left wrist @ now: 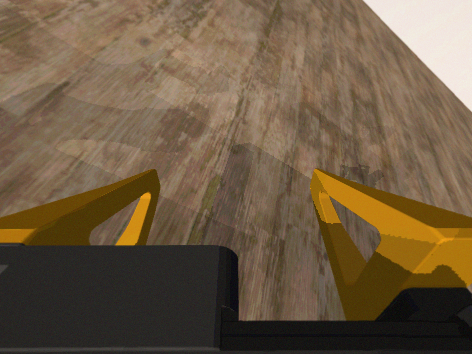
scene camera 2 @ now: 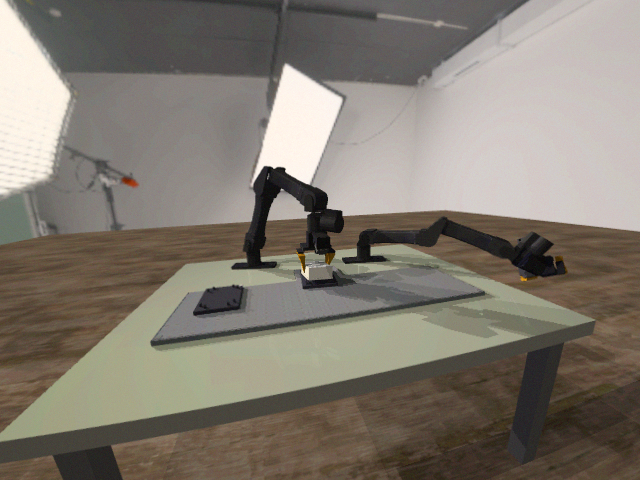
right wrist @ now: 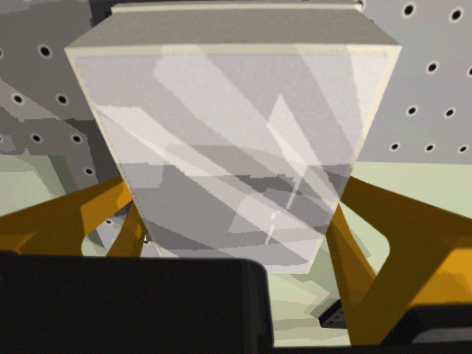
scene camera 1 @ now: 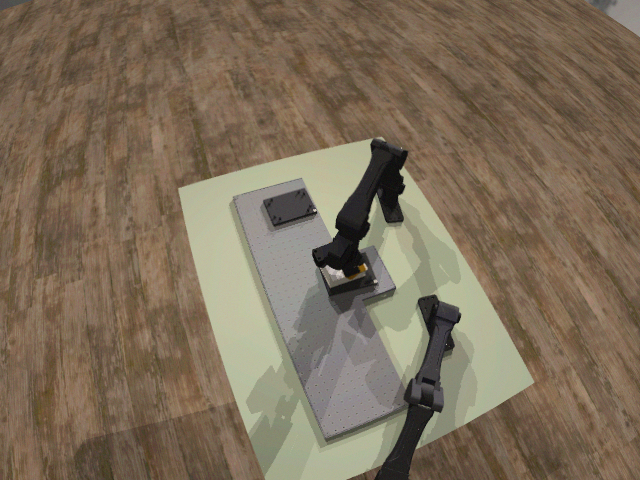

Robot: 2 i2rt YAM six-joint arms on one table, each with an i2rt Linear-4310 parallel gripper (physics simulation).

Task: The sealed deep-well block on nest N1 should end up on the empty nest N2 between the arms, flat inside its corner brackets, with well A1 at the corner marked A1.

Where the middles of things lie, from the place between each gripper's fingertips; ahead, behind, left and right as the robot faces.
The white block (right wrist: pixel 236 135) is 10 mm ahead of my right hand and 10 mm above it.
The white block lies 900 mm to the right of my left hand, 60 mm above it and 50 mm behind it.
